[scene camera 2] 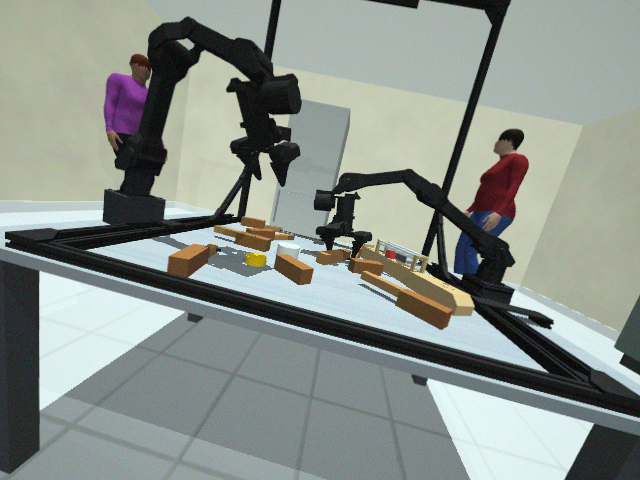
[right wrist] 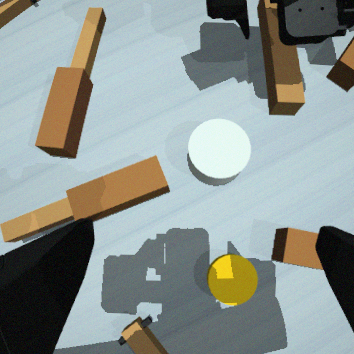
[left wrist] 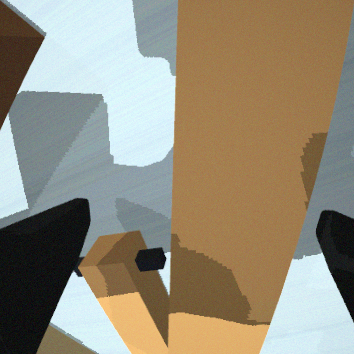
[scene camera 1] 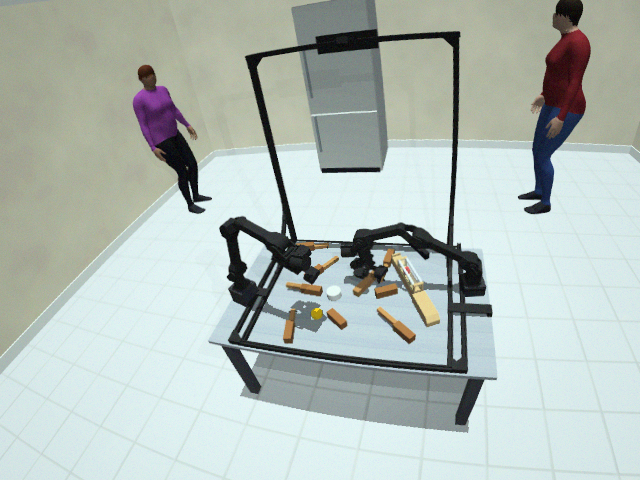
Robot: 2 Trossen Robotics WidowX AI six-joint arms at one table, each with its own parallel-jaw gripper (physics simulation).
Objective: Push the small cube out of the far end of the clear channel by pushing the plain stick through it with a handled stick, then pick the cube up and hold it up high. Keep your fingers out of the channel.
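The clear channel (scene camera 1: 416,287) (scene camera 2: 423,263) stands on a pale wooden base (scene camera 1: 426,308) (scene camera 2: 439,289); a small red cube (scene camera 1: 407,269) (scene camera 2: 390,254) shows inside. My left gripper (scene camera 1: 372,273) (scene camera 2: 342,251) (left wrist: 205,216) is open and empty, low over the plain stick (scene camera 1: 363,284) (left wrist: 235,150) (right wrist: 287,95), which lies between its fingers in the left wrist view. Beside that stick lies a handled stick (scene camera 1: 388,256) (left wrist: 120,255) with dark pegs at its tip; its handle is outside the left wrist view. My right gripper (scene camera 2: 270,180) (right wrist: 207,234) is open and empty, high above the table.
A white disc (scene camera 1: 333,293) (scene camera 2: 287,250) (right wrist: 219,149), a yellow disc (scene camera 1: 316,313) (scene camera 2: 255,259) (right wrist: 232,280) and brown blocks (scene camera 1: 386,290) (scene camera 2: 293,269) lie on the table. Several other handled sticks (scene camera 1: 403,330) (scene camera 2: 423,307) (right wrist: 117,190) lie around them. A black frame (scene camera 1: 351,358) borders the table.
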